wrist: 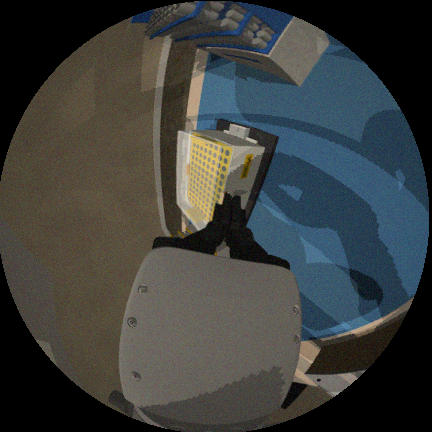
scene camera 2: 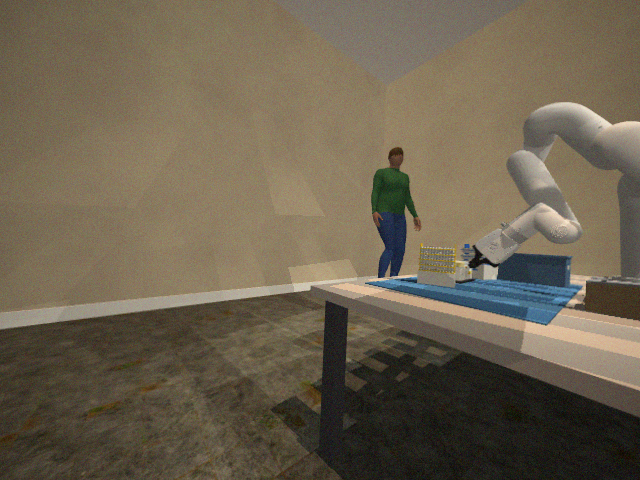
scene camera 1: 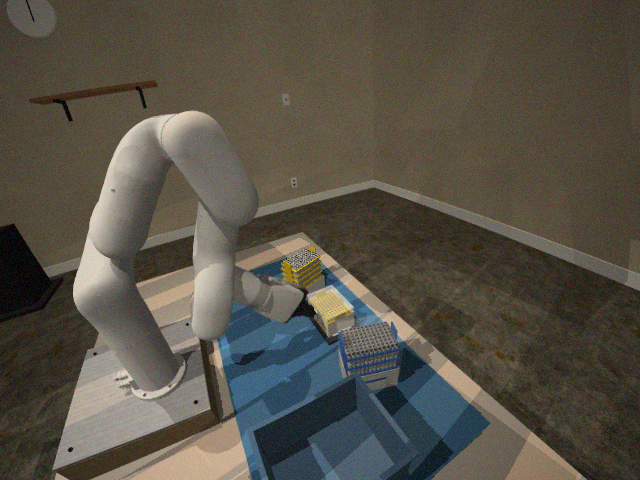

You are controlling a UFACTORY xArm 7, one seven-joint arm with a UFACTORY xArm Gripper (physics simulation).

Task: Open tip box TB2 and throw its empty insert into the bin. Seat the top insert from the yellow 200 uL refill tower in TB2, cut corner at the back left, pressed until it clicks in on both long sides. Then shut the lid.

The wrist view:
my gripper: 228, 204
tip box TB2: 253, 149
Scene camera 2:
dark blue bin: 551, 270
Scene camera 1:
tip box TB2: 328, 331
